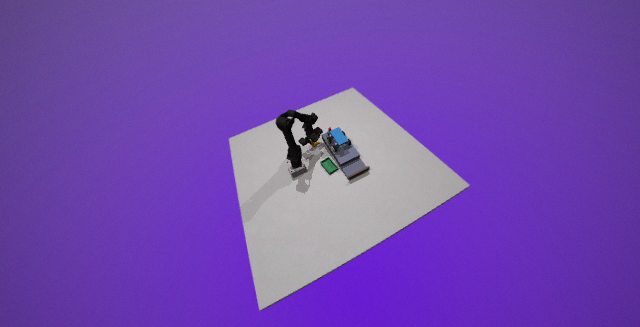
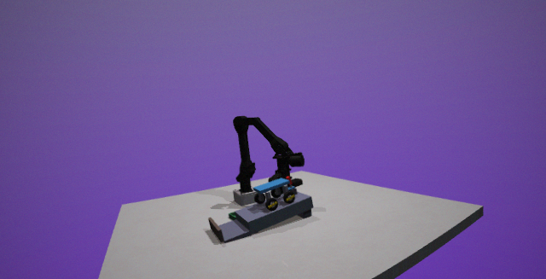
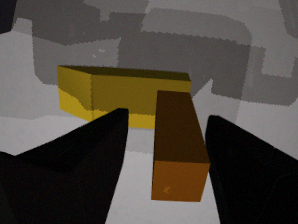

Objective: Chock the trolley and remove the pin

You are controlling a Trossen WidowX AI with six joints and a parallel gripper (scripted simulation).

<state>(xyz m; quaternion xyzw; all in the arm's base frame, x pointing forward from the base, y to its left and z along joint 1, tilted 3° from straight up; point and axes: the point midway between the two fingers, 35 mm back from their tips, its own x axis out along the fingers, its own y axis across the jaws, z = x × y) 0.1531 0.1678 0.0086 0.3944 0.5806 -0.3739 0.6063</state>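
Right now my gripper tip is 140 mm short of the red-headed stop pin, 100 mm below it and 30 mm to the left of it. The rest, counted from my gripper tip: blue trolley: 180 mm ahead, 120 mm to the right, 80 mm above; yellow chock: 20 mm ahead, 10 mm to the left, 10 mm below; brown lip: 370 mm to the right, 220 mm ahead.
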